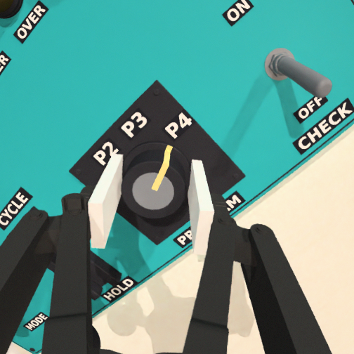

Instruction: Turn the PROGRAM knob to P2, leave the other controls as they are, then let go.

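The PROGRAM knob (153,191) is a round black knob with a grey cap, on a black diamond-shaped plate (156,102). Its yellow pointer line (164,165) points towards the P4 label (178,125). The P3 label (134,124) and the P2 label (106,153) show to the left of P4; P1 is hidden behind the left finger. My gripper (156,174) is shut on the PROGRAM knob, with one white finger pad on its left side and one on its right.
The grey CHECK toggle switch (303,76) stands at the upper right, leaning towards OFF. A dark switch part (106,272) shows by the HOLD label (118,289), partly behind the left finger. The CYCLE label (14,208) is at the left. The teal panel's edge runs diagonally at the lower right.
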